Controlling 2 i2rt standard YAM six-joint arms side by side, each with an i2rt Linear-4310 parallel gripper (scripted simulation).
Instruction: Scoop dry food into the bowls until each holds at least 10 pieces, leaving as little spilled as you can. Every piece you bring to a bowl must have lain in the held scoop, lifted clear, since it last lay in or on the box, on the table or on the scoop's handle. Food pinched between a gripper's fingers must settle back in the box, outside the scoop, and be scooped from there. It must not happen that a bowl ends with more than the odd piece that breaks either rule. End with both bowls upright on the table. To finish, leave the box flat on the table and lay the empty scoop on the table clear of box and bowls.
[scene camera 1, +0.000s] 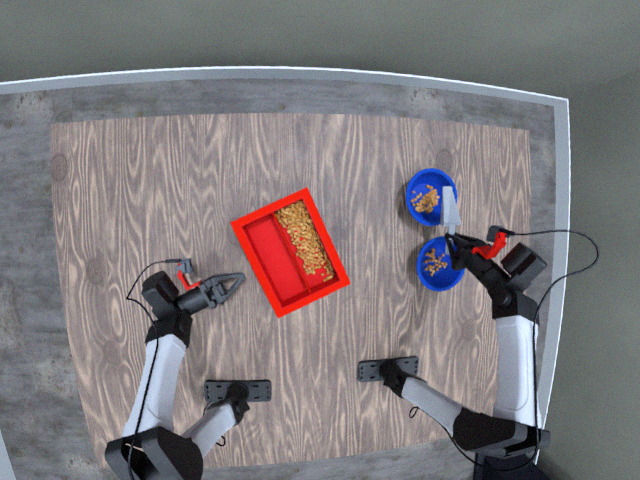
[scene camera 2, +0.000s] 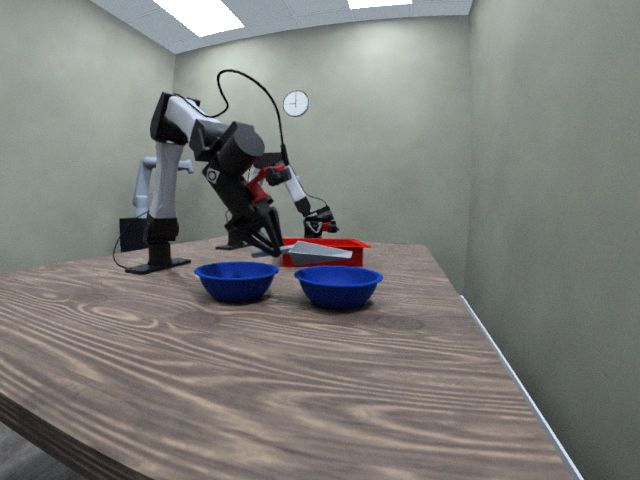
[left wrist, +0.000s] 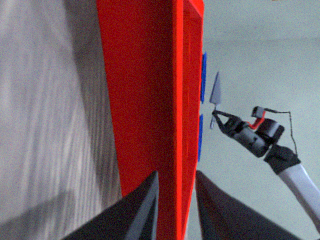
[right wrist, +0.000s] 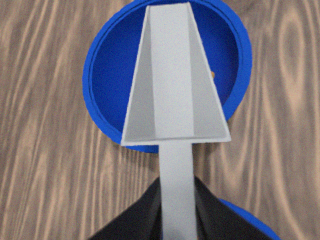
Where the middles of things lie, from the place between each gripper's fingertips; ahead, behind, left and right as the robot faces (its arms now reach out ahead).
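Labels:
My right hand (scene camera 2: 280, 254) has the grey scoop (scene camera 2: 301, 253) 4 cm ahead of it. The red box (scene camera 1: 276, 266), measured from that same right hand, is 42 cm to the left, 1 cm behind and 5 cm below.
From my left hand (scene camera 1: 244, 275), I find the red box 4 cm ahead, 13 cm to the right and 3 cm below. The grey scoop is 9 cm ahead of my left hand and 56 cm to the right of it, and it is 2 cm above it.

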